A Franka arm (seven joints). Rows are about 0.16 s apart.
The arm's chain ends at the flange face. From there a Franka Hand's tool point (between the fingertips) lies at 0.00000 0.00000 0.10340 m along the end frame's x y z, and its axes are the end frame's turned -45 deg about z.
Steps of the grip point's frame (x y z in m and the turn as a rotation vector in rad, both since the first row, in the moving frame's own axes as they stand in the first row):
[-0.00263 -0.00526 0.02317 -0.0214 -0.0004 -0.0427]
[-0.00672 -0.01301 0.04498 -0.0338 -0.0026 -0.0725]
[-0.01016 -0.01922 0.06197 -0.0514 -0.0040 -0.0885]
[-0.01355 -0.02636 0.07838 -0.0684 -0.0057 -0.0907]
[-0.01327 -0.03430 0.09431 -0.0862 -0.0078 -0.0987]
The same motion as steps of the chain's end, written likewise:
[-0.00715 -0.00342 0.02319 -0.0154 0.0148 -0.0427]
[-0.01633 -0.00702 0.04504 -0.0257 0.0221 -0.0725]
[-0.02441 -0.01030 0.06211 -0.0392 0.0335 -0.0885]
[-0.03304 -0.01426 0.07862 -0.0524 0.0443 -0.0907]
[-0.03969 -0.02144 0.09470 -0.0665 0.0554 -0.0987]

